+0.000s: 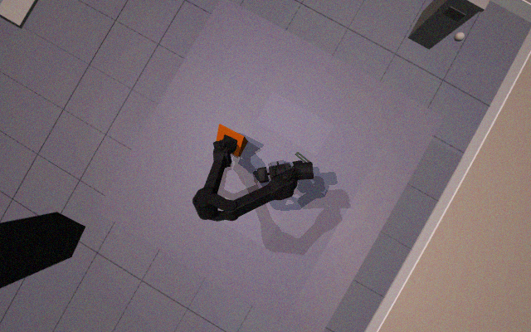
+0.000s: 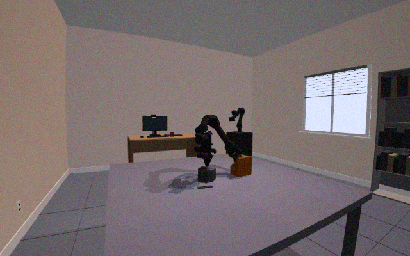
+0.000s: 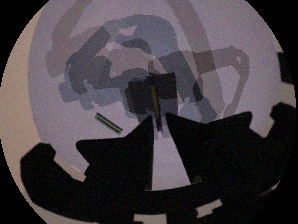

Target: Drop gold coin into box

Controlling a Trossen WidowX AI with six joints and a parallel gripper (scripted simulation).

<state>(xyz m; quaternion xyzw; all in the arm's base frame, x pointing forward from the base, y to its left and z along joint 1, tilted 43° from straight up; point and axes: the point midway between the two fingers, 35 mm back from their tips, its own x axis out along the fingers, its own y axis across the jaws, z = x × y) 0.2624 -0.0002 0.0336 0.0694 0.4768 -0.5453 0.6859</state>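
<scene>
The gold coin lies 60 mm below my gripper tip.
</scene>
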